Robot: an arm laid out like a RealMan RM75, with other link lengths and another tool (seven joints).
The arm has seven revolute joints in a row. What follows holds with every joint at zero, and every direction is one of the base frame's.
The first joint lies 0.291 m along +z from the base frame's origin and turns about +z.
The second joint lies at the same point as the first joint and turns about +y.
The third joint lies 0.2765 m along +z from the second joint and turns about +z.
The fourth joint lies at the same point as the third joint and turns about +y.
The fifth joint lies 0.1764 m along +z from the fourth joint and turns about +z.
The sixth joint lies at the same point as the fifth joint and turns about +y.
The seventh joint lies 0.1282 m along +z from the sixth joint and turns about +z.
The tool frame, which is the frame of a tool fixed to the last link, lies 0.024 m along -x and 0.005 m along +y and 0.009 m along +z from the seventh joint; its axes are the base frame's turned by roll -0.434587, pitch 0 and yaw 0.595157 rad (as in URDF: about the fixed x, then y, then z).
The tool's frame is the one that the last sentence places.
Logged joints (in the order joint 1, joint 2, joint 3, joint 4, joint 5, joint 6, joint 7), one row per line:
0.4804, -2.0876, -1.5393, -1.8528, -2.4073, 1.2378, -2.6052
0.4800, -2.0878, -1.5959, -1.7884, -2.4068, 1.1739, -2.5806
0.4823, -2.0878, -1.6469, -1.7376, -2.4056, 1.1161, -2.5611
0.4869, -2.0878, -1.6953, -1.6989, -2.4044, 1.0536, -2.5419
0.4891, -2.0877, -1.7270, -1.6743, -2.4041, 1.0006, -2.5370
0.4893, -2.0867, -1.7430, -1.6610, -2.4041, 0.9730, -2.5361
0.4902, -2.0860, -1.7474, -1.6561, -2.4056, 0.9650, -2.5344
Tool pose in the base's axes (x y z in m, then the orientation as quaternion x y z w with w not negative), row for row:
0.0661, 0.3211, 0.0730, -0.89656, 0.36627, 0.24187, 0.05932
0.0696, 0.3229, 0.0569, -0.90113, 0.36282, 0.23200, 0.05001
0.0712, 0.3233, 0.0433, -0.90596, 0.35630, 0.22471, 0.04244
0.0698, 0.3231, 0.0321, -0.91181, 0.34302, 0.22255, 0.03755
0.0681, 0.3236, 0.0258, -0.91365, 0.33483, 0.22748, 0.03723
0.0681, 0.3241, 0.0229, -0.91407, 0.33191, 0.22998, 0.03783
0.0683, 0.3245, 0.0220, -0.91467, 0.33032, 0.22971, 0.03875
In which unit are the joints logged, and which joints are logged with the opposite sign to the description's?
The joints are logged in radians. Opposite sign: joint 2, joint 6, joint 7.
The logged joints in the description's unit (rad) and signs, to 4 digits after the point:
0.4804, 2.0876, -1.5393, -1.8528, -2.4073, -1.2378, 2.6052
0.4800, 2.0878, -1.5959, -1.7884, -2.4068, -1.1739, 2.5806
0.4823, 2.0878, -1.6469, -1.7376, -2.4056, -1.1161, 2.5611
0.4869, 2.0878, -1.6953, -1.6989, -2.4044, -1.0536, 2.5419
0.4891, 2.0877, -1.7270, -1.6743, -2.4041, -1.0006, 2.5370
0.4893, 2.0867, -1.7430, -1.6610, -2.4041, -0.9730, 2.5361
0.4902, 2.0860, -1.7474, -1.6561, -2.4056, -0.9650, 2.5344

